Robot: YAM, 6 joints.
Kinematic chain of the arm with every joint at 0, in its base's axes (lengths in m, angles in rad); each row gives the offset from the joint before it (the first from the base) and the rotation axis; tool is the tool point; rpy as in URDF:
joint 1: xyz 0 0 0.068 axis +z
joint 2: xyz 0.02 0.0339 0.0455 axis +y
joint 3: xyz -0.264 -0.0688 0 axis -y
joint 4: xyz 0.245 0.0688 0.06 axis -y
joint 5: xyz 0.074 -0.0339 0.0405 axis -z
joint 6: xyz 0.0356 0 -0.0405 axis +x
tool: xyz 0 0 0 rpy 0 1.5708 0
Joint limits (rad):
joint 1: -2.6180..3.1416
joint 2: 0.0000..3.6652
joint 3: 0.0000..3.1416
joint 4: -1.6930..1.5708
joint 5: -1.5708..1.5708
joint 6: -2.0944..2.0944
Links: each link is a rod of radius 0.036 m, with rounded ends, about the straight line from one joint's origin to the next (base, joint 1, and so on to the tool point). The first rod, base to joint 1, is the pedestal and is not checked.
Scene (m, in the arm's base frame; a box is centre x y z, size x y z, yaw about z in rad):
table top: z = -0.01
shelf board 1: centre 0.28 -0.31 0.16 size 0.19 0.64 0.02 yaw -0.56
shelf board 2: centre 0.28 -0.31 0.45 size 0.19 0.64 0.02 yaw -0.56
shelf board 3: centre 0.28 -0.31 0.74 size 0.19 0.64 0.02 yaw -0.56
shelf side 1: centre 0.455 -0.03 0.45 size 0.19 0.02 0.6 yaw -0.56
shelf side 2: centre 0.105 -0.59 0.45 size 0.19 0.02 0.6 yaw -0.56
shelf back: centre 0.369 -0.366 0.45 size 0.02 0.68 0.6 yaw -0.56
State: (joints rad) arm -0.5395 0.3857 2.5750 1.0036 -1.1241 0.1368
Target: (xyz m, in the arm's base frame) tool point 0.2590 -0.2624 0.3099
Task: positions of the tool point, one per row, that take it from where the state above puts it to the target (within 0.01 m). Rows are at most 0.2 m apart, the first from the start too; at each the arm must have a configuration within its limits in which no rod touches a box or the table.
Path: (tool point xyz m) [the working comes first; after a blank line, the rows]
Joints at the target: -0.8805 1.6417 1.0982 0.6388 -1.1598 0.1368
Straight joint move there: touches shelf board 2.

1: -0.3179 0.2686 0.4901
2: -0.2009 0.2148 0.5690
3: -0.0843 0.1324 0.6006
4: 0.0147 0.0346 0.5824
5: 0.0841 -0.0611 0.5193
6: 0.1189 -0.1364 0.4230
7: 0.1219 -0.1765 0.3099
8: 0.1603 -0.2087 0.3208
9: 0.2065 -0.2384 0.3210
10: 0.2590 -0.2624 0.3099

